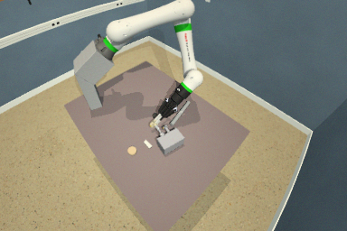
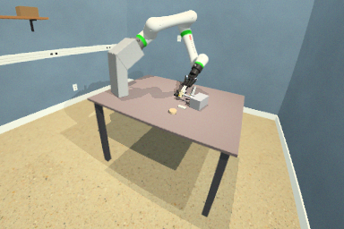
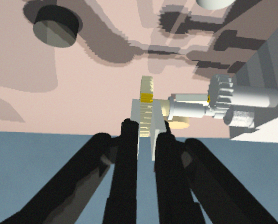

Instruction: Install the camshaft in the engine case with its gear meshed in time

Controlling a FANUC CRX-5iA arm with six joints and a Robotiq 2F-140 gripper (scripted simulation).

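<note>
The grey crank gear lies 6 cm ahead of my hand, 3 cm below it and 1 cm to the left of it. Also, from my hand: grey bar: 19 cm to the left, 8 cm below, 2 cm behind; then small black disc: 9 cm below, 9 cm behind, 2 cm to the left; then white block: 14 cm to the right, 9 cm below, 9 cm ahead.
</note>
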